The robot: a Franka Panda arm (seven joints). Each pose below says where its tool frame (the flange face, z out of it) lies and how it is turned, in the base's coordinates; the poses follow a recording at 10 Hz.
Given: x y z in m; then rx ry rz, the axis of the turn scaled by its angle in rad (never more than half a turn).
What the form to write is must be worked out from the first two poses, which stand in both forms.
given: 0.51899, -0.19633, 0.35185, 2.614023, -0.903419, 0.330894
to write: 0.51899, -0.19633, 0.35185, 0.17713, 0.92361, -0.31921, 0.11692
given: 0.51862, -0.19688, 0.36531, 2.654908, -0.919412, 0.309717
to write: 0.51862, -0.19688, 0.36531, 0.15684, 0.92763, -0.32124, 0.10822
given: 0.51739, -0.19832, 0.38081, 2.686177, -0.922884, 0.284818
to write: 0.51739, -0.19832, 0.38081, 0.14304, 0.93134, -0.31998, 0.09875
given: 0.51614, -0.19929, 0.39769, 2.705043, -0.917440, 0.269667
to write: 0.51614, -0.19929, 0.39769, 0.13583, 0.93408, -0.31680, 0.09312
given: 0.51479, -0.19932, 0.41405, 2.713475, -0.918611, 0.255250
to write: 0.51479, -0.19932, 0.41405, 0.13236, 0.93516, -0.31658, 0.08797
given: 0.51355, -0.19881, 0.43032, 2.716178, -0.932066, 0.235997
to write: 0.51355, -0.19881, 0.43032, 0.12976, 0.93471, -0.32075, 0.08121
